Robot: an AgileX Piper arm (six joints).
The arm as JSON. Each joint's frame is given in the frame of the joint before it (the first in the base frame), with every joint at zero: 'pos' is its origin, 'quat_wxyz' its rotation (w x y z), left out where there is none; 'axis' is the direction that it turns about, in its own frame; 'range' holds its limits. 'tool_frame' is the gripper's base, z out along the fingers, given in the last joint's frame.
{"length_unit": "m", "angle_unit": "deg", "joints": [
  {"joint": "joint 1", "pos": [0.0, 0.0, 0.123], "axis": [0.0, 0.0, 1.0], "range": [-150.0, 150.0]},
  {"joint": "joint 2", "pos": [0.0, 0.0, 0.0], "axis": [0.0, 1.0, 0.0], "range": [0.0, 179.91]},
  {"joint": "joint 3", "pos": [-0.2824, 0.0, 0.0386], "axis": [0.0, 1.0, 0.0], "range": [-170.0, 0.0]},
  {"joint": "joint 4", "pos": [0.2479, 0.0, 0.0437], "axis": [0.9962, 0.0, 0.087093], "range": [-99.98, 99.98]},
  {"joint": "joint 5", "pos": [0.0, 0.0, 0.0], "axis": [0.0, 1.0, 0.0], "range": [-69.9, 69.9]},
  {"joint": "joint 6", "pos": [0.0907, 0.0, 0.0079], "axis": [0.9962, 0.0, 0.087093], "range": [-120.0, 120.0]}
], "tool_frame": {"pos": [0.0, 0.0, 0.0], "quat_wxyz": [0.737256, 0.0, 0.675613, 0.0]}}
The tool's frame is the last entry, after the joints.
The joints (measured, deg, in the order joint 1, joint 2, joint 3, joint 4, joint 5, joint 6), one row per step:
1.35 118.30 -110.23 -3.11 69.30 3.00
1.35 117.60 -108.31 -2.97 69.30 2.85
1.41 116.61 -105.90 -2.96 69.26 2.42
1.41 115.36 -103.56 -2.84 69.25 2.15
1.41 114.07 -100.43 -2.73 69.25 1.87
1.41 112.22 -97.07 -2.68 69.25 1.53
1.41 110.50 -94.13 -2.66 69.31 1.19
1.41 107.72 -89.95 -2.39 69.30 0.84
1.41 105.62 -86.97 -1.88 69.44 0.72
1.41 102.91 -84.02 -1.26 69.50 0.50
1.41 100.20 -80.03 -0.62 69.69 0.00
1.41 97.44 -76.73 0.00 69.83 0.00
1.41 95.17 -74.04 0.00 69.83 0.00
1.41 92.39 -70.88 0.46 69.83 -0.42
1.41 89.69 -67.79 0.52 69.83 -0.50
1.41 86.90 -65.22 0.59 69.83 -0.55
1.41 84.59 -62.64 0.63 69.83 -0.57
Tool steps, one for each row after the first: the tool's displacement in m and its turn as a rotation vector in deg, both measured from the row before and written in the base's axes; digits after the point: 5 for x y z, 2 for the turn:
-0.00456 0.00010 -0.00390 0.07 1.23 0.13
-0.00615 0.00033 -0.00402 -0.14 1.40 0.47
-0.00694 0.00001 -0.00177 0.02 1.09 0.25
-0.00864 -0.00005 -0.00529 0.00 1.85 0.26
-0.01075 -0.00019 -0.00236 -0.06 1.52 0.32
-0.01001 -0.00022 -0.00152 -0.07 1.29 0.33
-0.01528 0.00003 -0.00020 0.18 1.41 0.29
-0.01169 0.00047 0.00026 0.45 1.04 0.00
-0.01315 0.00060 0.00394 0.57 0.32 0.07
-0.01600 0.00056 -0.00134 0.53 1.49 0.33
-0.01468 0.00056 0.00149 0.58 0.69 -0.17
-0.01196 -0.00029 0.00089 -0.01 0.42 0.00
-0.01449 0.00033 0.00110 0.40 0.39 0.29
-0.01424 -0.00026 0.00035 0.04 0.39 0.06
-0.01325 -0.00022 0.00244 0.07 -0.22 0.03
-0.01214 -0.00024 -0.00048 0.03 0.27 0.01

